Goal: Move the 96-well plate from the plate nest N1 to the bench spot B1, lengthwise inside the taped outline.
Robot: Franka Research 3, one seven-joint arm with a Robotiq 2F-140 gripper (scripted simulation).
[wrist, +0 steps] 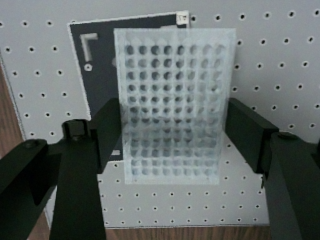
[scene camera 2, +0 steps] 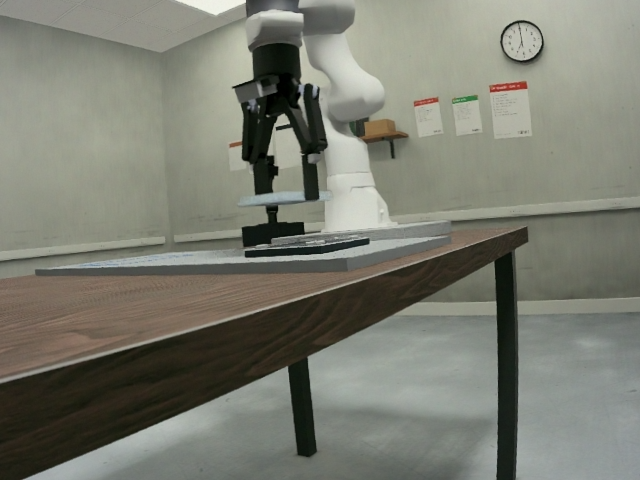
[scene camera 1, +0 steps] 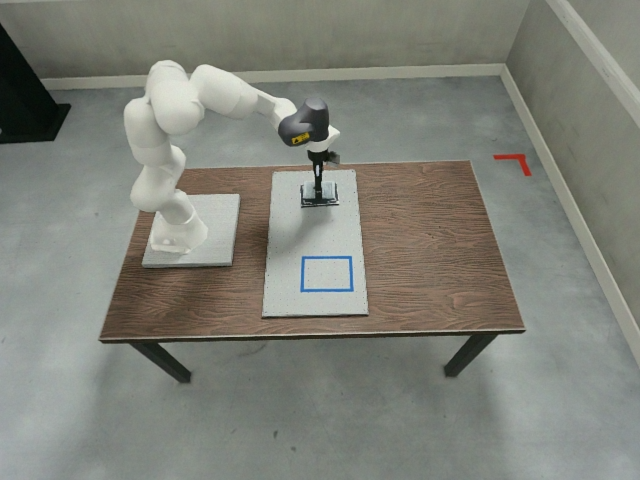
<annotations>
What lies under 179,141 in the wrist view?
A clear 96-well plate.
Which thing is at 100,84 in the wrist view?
A black plate nest.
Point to a clear 96-well plate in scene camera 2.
297,197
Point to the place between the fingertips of the gripper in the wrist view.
172,113
</annotations>
